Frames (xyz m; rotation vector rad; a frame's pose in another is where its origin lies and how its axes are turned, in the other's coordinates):
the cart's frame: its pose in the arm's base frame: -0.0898 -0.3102 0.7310 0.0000 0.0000 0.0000
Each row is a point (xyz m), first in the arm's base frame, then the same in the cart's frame.
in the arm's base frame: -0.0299 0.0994 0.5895
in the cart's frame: 0.0599 0.4096 -0.1415
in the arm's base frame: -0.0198 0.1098 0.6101
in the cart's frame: 0.0700 0.4200 -0.1209
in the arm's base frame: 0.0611 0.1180 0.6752
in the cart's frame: 0.1509 0.4282 -0.0558
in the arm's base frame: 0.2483 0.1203 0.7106
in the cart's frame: 0.3381 0.4305 -0.0204
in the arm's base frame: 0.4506 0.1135 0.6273
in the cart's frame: 0.5404 0.4237 -0.1037
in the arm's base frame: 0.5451 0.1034 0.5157
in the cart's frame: 0.6349 0.4136 -0.2153
